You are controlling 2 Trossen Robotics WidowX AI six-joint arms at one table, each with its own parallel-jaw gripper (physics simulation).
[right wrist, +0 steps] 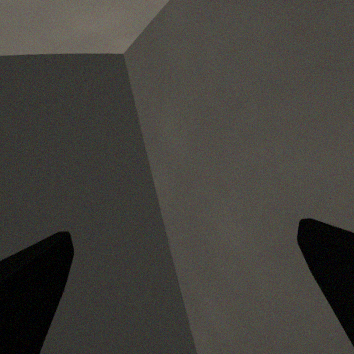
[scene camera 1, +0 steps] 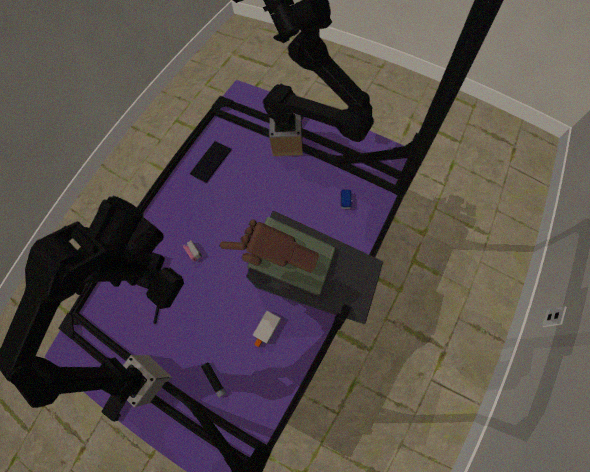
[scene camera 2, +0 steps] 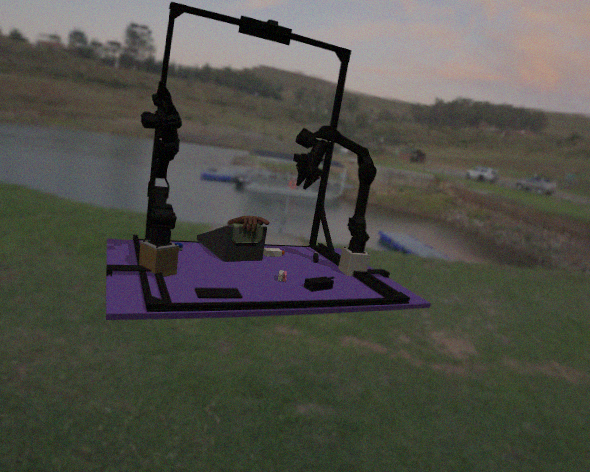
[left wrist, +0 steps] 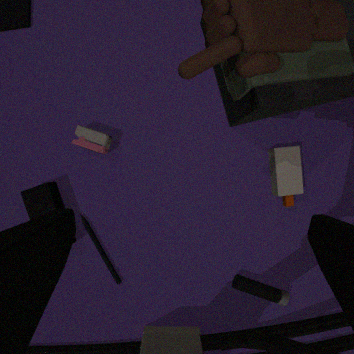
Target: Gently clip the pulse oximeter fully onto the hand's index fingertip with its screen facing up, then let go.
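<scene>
The left gripper is open with nothing in it, and you can see it in scene camera 2 as well as in the left wrist view. The right gripper is open too and holds nothing, and it also shows in the right wrist view. There's a pink and white pulse oximeter in sight, along with an index finger and a grey plate.
</scene>
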